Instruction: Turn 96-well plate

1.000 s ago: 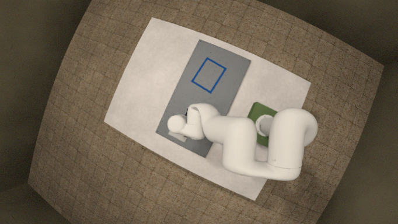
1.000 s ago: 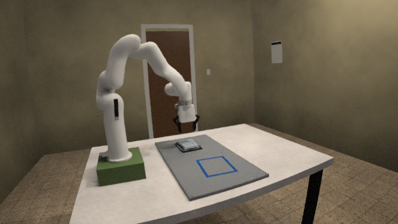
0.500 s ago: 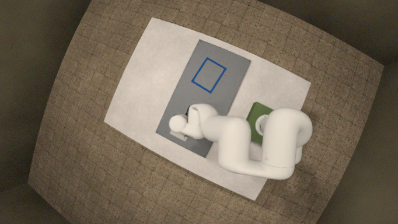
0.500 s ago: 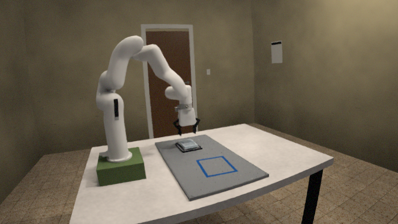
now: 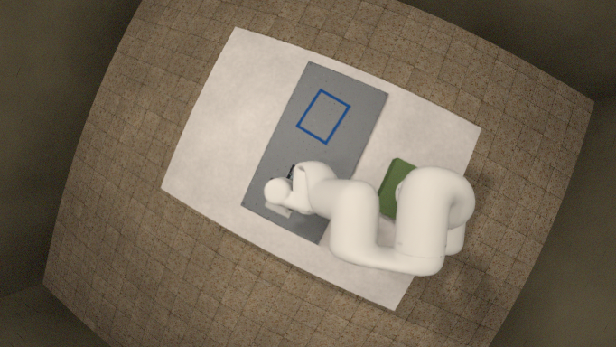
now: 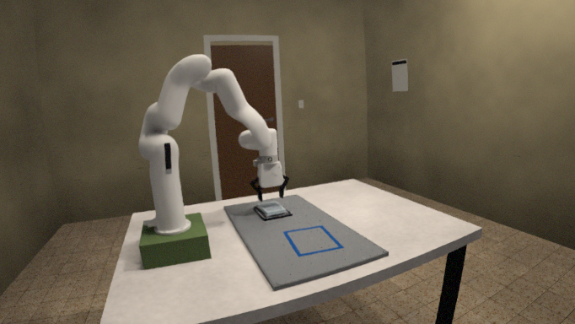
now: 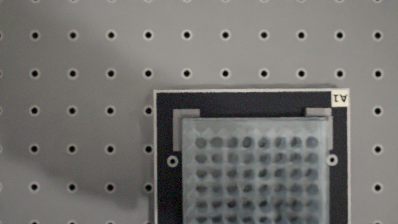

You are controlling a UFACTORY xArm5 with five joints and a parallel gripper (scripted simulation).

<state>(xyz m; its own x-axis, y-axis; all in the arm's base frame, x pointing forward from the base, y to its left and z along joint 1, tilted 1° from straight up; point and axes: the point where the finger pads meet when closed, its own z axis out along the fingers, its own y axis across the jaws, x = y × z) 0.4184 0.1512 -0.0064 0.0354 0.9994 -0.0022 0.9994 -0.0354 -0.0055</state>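
The 96-well plate is 5 cm below my hand. From my hand the other things lie so: plate nest 6 cm below.
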